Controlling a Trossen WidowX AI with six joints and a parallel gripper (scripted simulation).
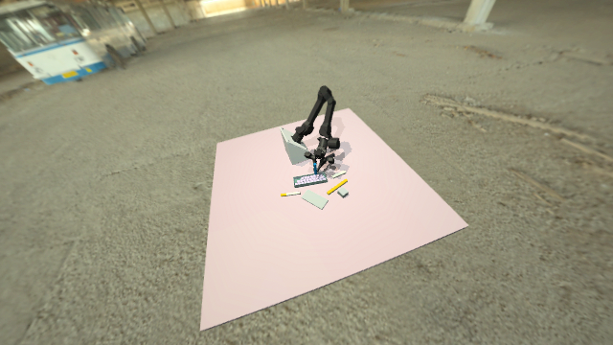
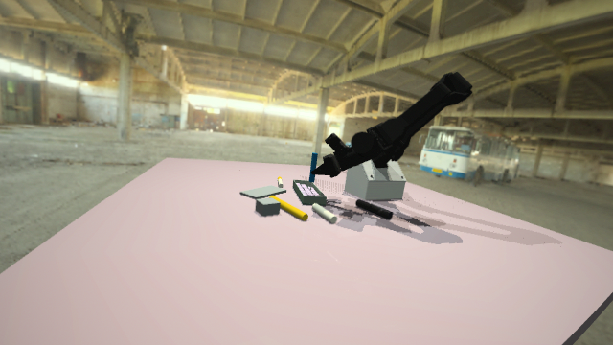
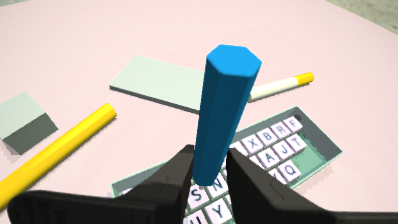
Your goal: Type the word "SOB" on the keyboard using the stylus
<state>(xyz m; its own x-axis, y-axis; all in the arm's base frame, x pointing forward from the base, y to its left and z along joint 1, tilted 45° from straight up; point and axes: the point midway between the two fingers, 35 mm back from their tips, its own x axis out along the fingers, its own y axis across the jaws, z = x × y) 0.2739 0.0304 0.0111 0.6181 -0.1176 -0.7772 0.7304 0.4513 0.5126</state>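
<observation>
Right now my gripper tip is 20 cm to the left of the white-and-yellow pen, 8 cm above it and 2 cm short of it. Round my gripper tip: blue stylus 2 cm below; white cylinder 15 cm to the left, 8 cm below, 4 cm ahead; yellow rod 12 cm ahead, 8 cm to the left, 8 cm below.
</observation>
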